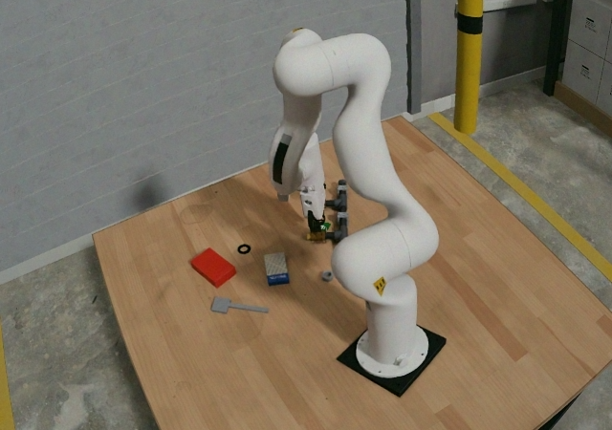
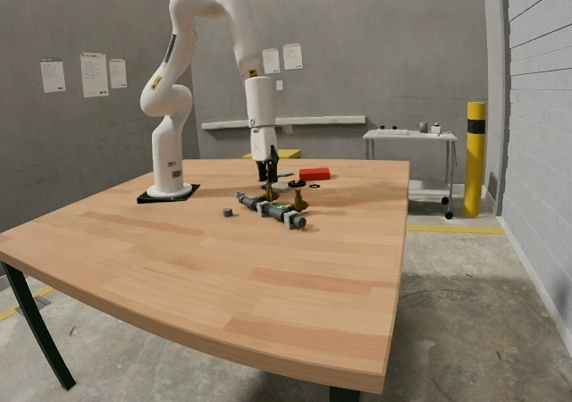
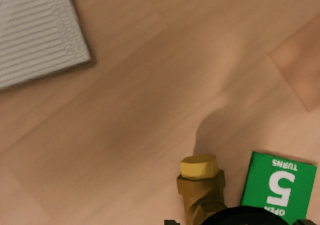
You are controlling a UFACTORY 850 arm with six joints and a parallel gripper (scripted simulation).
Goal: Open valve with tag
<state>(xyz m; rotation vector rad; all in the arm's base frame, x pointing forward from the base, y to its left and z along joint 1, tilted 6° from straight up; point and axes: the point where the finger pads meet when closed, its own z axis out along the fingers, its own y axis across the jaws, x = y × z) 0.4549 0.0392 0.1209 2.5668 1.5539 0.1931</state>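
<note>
The green tag lies 50 mm ahead of my hand, 30 mm to the right of it and 90 mm below it. Also, from my hand: red block (330 mm to the left, 80 mm below); then grey paddle-shaped tool (160 mm behind, 300 mm to the left, 90 mm below); then blue-and-grey box (70 mm behind, 150 mm to the left, 80 mm below).
</note>
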